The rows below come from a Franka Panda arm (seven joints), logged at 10 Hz.
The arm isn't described. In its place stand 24 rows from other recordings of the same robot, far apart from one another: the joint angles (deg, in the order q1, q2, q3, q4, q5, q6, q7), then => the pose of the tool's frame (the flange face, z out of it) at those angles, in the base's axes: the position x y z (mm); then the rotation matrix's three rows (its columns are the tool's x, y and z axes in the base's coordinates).
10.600, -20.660, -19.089, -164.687, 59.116, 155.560, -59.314 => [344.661, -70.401, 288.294], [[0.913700, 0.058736, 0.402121], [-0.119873, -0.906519, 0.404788], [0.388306, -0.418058, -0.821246]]
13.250, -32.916, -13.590, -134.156, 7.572, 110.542, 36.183 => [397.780, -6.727, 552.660], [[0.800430, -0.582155, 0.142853], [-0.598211, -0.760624, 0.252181], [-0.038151, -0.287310, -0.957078]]
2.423, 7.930, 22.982, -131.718, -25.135, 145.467, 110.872 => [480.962, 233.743, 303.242], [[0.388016, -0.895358, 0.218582], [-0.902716, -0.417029, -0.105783], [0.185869, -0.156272, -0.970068]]
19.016, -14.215, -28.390, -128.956, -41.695, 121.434, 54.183 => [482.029, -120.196, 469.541], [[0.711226, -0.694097, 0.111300], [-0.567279, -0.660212, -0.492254], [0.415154, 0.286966, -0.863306]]
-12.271, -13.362, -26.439, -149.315, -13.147, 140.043, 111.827 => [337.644, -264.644, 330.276], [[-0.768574, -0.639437, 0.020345], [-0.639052, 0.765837, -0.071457], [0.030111, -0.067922, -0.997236]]
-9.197, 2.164, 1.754, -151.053, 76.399, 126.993, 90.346 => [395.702, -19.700, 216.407], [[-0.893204, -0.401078, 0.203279], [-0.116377, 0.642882, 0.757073], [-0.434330, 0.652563, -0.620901]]
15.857, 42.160, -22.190, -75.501, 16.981, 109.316, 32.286 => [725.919, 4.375, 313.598], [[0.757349, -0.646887, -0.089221], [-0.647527, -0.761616, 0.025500], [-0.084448, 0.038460, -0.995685]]
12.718, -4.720, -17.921, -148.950, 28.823, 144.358, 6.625 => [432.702, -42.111, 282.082], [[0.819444, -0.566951, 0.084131], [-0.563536, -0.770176, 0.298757], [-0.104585, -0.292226, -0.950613]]
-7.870, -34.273, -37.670, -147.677, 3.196, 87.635, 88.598 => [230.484, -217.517, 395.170], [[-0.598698, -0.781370, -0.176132], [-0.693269, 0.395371, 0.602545], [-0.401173, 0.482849, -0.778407]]
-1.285, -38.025, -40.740, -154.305, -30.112, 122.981, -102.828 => [270.817, -249.142, 385.381], [[0.112410, 0.993233, 0.029176], [0.992719, -0.110977, -0.046821], [-0.043266, 0.034227, -0.998477]]
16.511, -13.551, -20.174, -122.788, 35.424, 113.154, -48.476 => [497.955, -5.135, 516.754], [[0.816264, 0.559099, 0.145333], [0.381098, -0.710243, 0.591877], [0.434140, -0.427742, -0.792818]]
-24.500, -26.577, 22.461, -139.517, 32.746, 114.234, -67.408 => [419.810, 25.434, 462.359], [[0.636191, 0.767682, 0.076977], [0.709407, -0.621270, 0.332816], [0.303320, -0.157127, -0.939845]]
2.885, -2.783, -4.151, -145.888, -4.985, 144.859, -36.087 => [454.683, -8.959, 290.729], [[0.778806, 0.626489, 0.031191], [0.627242, -0.777392, -0.047205], [-0.005326, 0.056328, -0.998398]]
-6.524, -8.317, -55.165, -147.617, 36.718, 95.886, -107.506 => [224.976, -276.976, 280.222], [[0.744911, 0.594544, 0.302697], [0.116777, -0.562896, 0.818237], [0.656865, -0.574165, -0.488736]]
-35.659, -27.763, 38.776, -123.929, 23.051, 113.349, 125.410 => [458.448, 93.259, 560.333], [[-0.631178, -0.744239, 0.218456], [-0.748883, 0.658072, 0.078202], [-0.201961, -0.114239, -0.972708]]
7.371, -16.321, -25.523, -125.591, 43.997, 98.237, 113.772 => [451.624, -94.202, 507.940], [[-0.750066, -0.651352, 0.114637], [-0.347387, 0.535513, 0.769772], [-0.562782, 0.537556, -0.627941]]
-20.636, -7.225, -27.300, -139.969, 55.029, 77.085, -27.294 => [327.966, -212.333, 363.224], [[0.875349, -0.423499, 0.233265], [-0.296875, -0.089994, 0.950666], [-0.381614, -0.901416, -0.204502]]
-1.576, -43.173, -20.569, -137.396, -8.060, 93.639, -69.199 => [293.761, -159.660, 546.434], [[0.598125, 0.801334, -0.010488], [0.797225, -0.593621, 0.109758], [0.081727, -0.074010, -0.993903]]
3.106, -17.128, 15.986, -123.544, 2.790, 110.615, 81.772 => [444.874, 168.046, 523.625], [[0.435111, -0.897601, 0.070644], [-0.899335, -0.437041, -0.013846], [0.043303, -0.057508, -0.997405]]
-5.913, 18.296, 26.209, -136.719, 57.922, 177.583, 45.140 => [495.139, 113.150, 219.142], [[0.131971, -0.926092, 0.353465], [-0.955945, -0.024580, 0.292515], [-0.262208, -0.376497, -0.888536]]
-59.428, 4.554, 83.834, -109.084, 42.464, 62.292, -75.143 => [393.471, 264.688, 500.375], [[0.055326, 0.508482, -0.859293], [0.854109, 0.421640, 0.304496], [0.517143, -0.750777, -0.410972]]
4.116, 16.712, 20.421, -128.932, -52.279, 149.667, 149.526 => [488.004, 243.067, 247.754], [[0.102257, -0.930843, 0.350819], [-0.967332, -0.175290, -0.183145], [0.231974, -0.320631, -0.918359]]
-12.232, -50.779, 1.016, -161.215, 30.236, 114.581, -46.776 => [294.844, -27.666, 446.880], [[0.880045, 0.429499, 0.202611], [0.320690, -0.852159, 0.413501], [0.350255, -0.298924, -0.887674]]
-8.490, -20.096, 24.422, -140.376, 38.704, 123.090, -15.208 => [418.611, 149.664, 423.526], [[0.987336, 0.158115, 0.012913], [0.138541, -0.899029, 0.415395], [0.077290, -0.408345, -0.909550]]
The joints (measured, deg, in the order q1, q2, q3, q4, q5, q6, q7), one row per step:
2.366 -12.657 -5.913 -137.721 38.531 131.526 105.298
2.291 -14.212 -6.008 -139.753 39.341 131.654 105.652
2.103 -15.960 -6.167 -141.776 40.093 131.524 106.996
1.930 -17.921 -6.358 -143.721 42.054 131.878 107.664
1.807 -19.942 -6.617 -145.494 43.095 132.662 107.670
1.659 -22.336 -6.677 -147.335 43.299 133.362 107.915
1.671 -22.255 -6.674 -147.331 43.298 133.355 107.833
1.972 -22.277 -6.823 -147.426 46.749 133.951 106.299
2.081 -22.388 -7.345 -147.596 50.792 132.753 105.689
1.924 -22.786 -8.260 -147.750 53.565 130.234 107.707
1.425 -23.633 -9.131 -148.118 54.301 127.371 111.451
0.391 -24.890 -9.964 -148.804 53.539 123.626 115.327
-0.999 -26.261 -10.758 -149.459 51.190 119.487 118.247
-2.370 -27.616 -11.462 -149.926 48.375 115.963 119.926
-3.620 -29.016 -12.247 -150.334 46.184 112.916 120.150
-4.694 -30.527 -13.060 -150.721 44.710 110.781 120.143
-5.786 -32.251 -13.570 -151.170 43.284 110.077 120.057
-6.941 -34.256 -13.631 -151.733 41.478 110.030 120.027
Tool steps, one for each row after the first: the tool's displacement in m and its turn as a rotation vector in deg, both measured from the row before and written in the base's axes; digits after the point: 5 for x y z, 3 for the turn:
-0.01065 -0.00054 -0.00337 0.898 0.520 -0.955
-0.01128 -0.00144 -0.00234 1.217 0.996 -1.785
-0.01042 -0.00194 0.00046 1.855 -0.008 -2.195
-0.00941 -0.00304 0.00219 0.776 -0.824 -1.367
-0.01040 -0.00162 0.00377 0.159 -0.911 -0.855
0.00013 0.00012 -0.00057 -0.026 0.040 0.085
0.00075 0.00074 0.00064 2.131 -1.246 -0.970
-0.00164 0.00013 -0.00114 3.891 0.284 -1.465
-0.00355 -0.00206 -0.00007 4.587 2.210 -2.354
-0.00596 -0.00346 0.00104 3.711 3.301 -2.312
-0.00969 -0.00490 0.00043 2.969 3.863 -1.304
-0.01153 -0.00651 0.00040 1.469 3.494 0.204
-0.01096 -0.00728 0.00155 0.273 2.352 0.892
-0.01049 -0.00755 0.00265 0.209 1.000 1.198
-0.00931 -0.00772 0.00424 0.273 0.172 0.484
-0.00802 -0.00827 0.00566 -0.619 -0.743 -0.222
-0.00809 -0.00688 0.00643 -1.539 -1.085 -0.214

